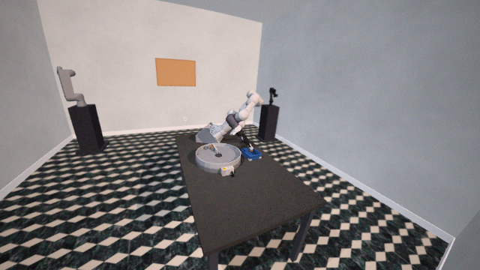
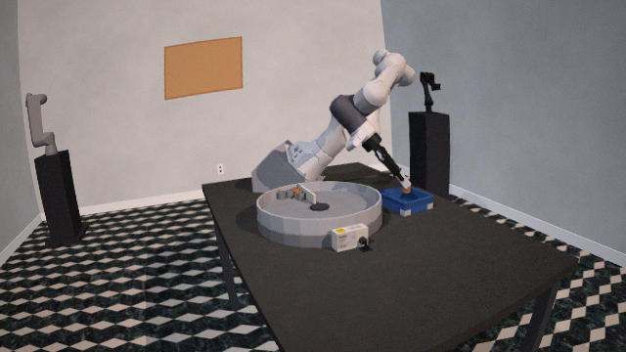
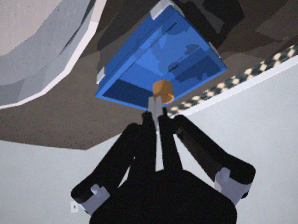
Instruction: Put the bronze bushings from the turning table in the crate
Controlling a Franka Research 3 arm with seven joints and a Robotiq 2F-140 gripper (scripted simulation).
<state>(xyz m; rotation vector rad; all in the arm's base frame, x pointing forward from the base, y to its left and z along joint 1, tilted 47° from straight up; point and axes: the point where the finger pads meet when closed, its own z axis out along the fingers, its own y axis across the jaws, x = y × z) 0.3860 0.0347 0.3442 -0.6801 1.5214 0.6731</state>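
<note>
Now: hand 80 mm above the blue crate, 20 mm to the right of it and 10 mm past it. Round my hand: round grey turning table: 330 mm to the right, 60 mm below, 10 mm behind.
</note>
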